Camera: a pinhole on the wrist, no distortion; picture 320 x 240 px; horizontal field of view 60.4 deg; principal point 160.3 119.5 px. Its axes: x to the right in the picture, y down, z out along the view. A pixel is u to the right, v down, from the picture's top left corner.
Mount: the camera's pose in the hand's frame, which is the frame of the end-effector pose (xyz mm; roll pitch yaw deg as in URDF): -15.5 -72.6 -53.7 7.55 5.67 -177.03
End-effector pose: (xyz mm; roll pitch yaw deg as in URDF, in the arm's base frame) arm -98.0 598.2 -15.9 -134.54 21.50 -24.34
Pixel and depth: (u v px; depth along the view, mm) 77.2 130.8 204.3
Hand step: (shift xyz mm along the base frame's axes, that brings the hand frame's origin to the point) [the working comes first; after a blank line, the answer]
In the camera's frame: -61.8 8.4 204.3

57.7 135.2 -75.8
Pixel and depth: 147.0 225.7 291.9
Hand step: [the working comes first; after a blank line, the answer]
In the camera's frame: -14.1 112.8 291.9

68.8 277.7 -55.9
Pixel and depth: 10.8 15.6 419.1
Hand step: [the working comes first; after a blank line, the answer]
In the camera's frame: -227.9 -158.4 419.1

79.6 132.2 -393.7
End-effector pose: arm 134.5 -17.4 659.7 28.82 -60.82 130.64
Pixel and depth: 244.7 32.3 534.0
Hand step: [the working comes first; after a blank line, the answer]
In the camera's frame: 163.9 -169.4 534.0

391.9 -342.1 11.7
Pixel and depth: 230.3 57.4 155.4
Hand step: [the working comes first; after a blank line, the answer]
In the camera's frame: 39.6 -35.1 155.4

109.6 -33.0 -29.1
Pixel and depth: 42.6 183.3 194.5
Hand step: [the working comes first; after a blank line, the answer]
In the camera's frame: -83.3 45.1 194.5

150.7 56.2 86.7
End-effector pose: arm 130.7 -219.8 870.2 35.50 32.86 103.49
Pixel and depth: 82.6 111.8 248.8
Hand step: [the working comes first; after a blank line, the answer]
In the camera's frame: -70.3 -7.0 248.8

112.3 131.1 105.0
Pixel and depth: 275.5 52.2 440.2
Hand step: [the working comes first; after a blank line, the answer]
In the camera's frame: 184.5 -107.8 440.2

140.2 2.7 412.4
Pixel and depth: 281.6 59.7 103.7
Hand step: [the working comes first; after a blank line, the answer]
In the camera's frame: 45.8 -22.6 103.7

67.4 -40.7 48.3
